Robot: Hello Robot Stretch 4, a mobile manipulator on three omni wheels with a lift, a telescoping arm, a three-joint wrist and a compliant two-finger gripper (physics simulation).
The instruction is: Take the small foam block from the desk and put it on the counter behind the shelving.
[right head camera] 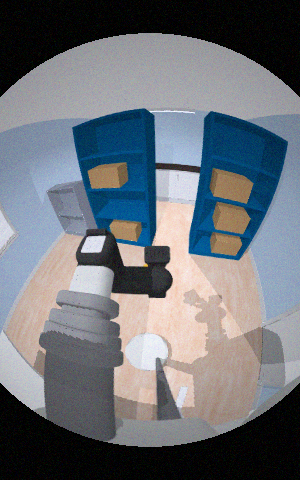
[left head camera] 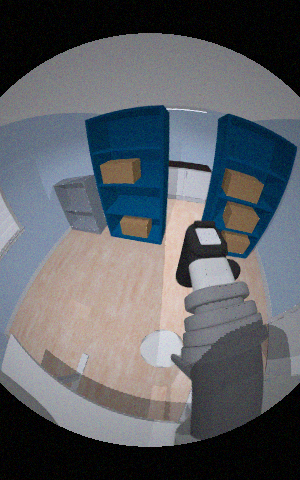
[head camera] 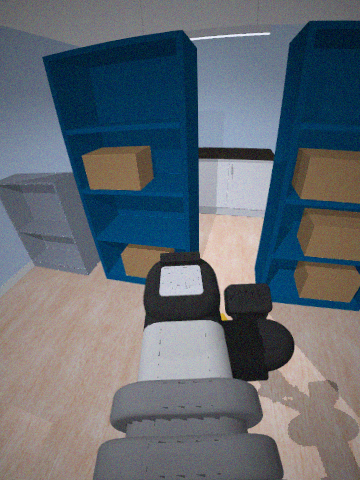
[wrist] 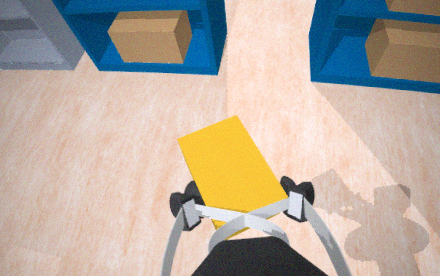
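Seen in the pictures: gripper, fingertip midpoint: (wrist: 240, 194); robot's base at its link origin: (right head camera: 147, 350) (left head camera: 160, 347).
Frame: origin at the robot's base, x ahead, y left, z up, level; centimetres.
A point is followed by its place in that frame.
The small foam block (wrist: 232, 167) {z 107.1, x 37.9, y -8.6 cm} is yellow and sits between the fingertips in the wrist view, turned at an angle, above the floor. A sliver of the block (head camera: 224, 317) {z 106.7, x 41.9, y -9.6 cm} (right head camera: 146, 265) {z 107.0, x 40.8, y -5.4 cm} shows beside the wrist in the head and right head views. My gripper (wrist: 240, 194) {z 102.6, x 36.8, y -9.0 cm} is shut on the block, one dark fingertip at each side. The counter (head camera: 236, 154) {z 88.3, x 303.1, y -78.5 cm} (left head camera: 190, 166) {z 88.3, x 294.9, y -80.3 cm} (right head camera: 176, 167) {z 88.2, x 301.0, y -69.9 cm} has a dark top and white doors and stands at the far wall, seen through the gap between two blue shelving units (head camera: 190, 150) {z 123.1, x 161.1, y -8.7 cm} (head camera: 285, 150) {z 124.9, x 144.0, y -67.2 cm}. The desk cannot be made out for certain.
Brown boxes (head camera: 117, 170) {z 111.6, x 164.9, y 44.8 cm} (head camera: 327, 175) {z 113.0, x 130.1, y -90.7 cm} stand on the blue shelves. A lower grey shelf unit (head camera: 75, 225) {z 56.6, x 185.9, y 103.3 cm} (left head camera: 95, 210) {z 44.3, x 187.0, y 103.0 cm} stands left of the left blue unit. Wood floor (head camera: 230, 240) {z -2.8, x 232.3, y -61.2 cm} runs through the gap towards the counter. My arm (head camera: 187, 405) {z 141.3, x 13.1, y -0.1 cm} extends forward in front of the left unit.
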